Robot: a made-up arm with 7 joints. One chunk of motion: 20 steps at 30 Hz.
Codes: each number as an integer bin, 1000 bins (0 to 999) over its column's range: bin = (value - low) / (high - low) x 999, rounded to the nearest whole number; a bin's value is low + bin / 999 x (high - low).
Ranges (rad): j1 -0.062..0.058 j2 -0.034..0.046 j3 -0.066..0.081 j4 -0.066..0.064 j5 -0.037..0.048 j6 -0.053..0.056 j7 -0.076..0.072
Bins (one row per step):
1: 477 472 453 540 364 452 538
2: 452 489 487 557 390 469 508
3: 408 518 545 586 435 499 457
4: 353 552 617 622 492 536 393
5: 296 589 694 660 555 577 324
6: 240 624 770 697 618 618 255
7: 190 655 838 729 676 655 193
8: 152 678 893 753 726 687 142
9: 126 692 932 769 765 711 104
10: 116 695 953 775 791 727 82
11: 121 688 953 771 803 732 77
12: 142 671 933 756 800 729 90
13: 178 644 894 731 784 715 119
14: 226 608 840 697 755 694 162
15: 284 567 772 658 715 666 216
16: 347 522 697 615 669 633 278
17: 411 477 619 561 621 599 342
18: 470 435 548 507 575 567 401
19: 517 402 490 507 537 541 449
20: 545 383 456 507 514 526 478
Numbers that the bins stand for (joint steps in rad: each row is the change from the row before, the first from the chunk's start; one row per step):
1: -0.00470 0.00380 0.00066 0.00427 -0.00603 -0.00368 0.00370
2: -0.00771 0.00516 0.00566 0.00648 -0.00382 -0.00183 -0.00074
3: -0.01299 0.00748 0.01420 0.01026 0.00001 0.00145 -0.00830
4: -0.01960 0.01020 0.02479 0.01494 0.00486 0.00548 -0.01778
5: -0.02644 0.01317 0.03612 0.01989 0.01022 0.00996 -0.02800
6: -0.03317 0.01597 0.04730 0.02470 0.01558 0.01443 -0.03822
7: -0.03918 0.01845 0.05731 0.02886 0.02052 0.01847 -0.04741
8: -0.04374 0.02029 0.06540 0.03199 0.02477 0.02196 -0.05496
9: -0.04686 0.02142 0.07114 0.03407 0.02809 0.02458 -0.06059
10: -0.04807 0.02166 0.07423 0.03485 0.03030 0.02632 -0.06385
11: -0.04747 0.02110 0.07423 0.03433 0.03132 0.02687 -0.06459
12: -0.04494 0.01973 0.07129 0.03238 0.03107 0.02654 -0.06267
13: -0.04062 0.01757 0.06555 0.02913 0.02971 0.02501 -0.05837
14: -0.03485 0.01469 0.05760 0.02470 0.02724 0.02272 -0.05200
15: -0.02789 0.01141 0.04760 0.01963 0.02384 0.01967 -0.04400
16: -0.02032 0.00780 0.03656 0.01403 0.01992 0.01607 -0.03481
17: -0.01263 0.00420 0.02508 0.00700 0.01584 0.01236 -0.02533
18: -0.00554 0.00083 0.01464 -0.00002 0.01192 0.00886 -0.01659
19: 0.00010 -0.00181 0.00610 -0.00002 0.00869 0.00603 -0.00948
20: 0.00347 -0.00333 0.00110 -0.00002 0.00673 0.00439 -0.00519

